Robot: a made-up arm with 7 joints.
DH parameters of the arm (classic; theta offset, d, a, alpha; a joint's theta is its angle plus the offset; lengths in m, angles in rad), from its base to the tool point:
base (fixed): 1.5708 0.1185 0 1.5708
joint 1: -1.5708 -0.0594 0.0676 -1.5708
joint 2: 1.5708 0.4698 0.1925 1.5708
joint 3: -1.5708 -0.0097 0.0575 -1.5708
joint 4: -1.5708 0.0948 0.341 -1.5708
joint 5: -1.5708 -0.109 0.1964 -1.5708
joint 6: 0 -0.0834 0.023 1.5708
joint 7: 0 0.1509 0.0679 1.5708
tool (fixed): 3.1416 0.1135 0 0
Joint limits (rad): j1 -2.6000..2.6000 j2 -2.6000..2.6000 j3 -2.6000..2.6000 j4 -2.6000..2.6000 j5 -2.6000..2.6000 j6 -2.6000..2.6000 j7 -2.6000..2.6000
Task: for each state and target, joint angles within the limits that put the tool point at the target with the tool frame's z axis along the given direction. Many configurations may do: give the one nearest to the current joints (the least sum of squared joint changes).
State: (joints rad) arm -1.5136 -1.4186 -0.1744 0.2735 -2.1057 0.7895 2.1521
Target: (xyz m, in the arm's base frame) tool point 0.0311 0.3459 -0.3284 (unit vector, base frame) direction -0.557 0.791 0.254
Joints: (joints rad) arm -0.7240 -1.1101 -0.2573 -0.3249 -2.5891 0.6253 1.8949
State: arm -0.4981 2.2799 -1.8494 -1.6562 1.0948 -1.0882 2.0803
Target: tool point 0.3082 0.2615 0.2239 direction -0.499 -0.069 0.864
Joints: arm -0.3567 2.3983 -1.8791 -1.8669 1.0040 -1.4137 1.3093
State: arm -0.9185 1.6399 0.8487 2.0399 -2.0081 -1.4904 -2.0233
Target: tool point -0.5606 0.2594 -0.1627 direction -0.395 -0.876 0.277
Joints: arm -1.6274 1.0382 1.3094 1.5993 -2.2905 -2.2477 -1.6327
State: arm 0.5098 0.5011 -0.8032 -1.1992 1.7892 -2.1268 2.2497
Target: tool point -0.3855 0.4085 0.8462 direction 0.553 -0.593 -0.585
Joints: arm 1.2688 -0.2152 -0.3912 -0.9488 2.2292 -2.6000 2.4741
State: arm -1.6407 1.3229 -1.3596 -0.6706 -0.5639 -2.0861 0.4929
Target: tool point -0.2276 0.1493 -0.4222 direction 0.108 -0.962 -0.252
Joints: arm -1.7542 1.4273 -1.2390 -0.7741 -0.6155 -2.0671 0.6456
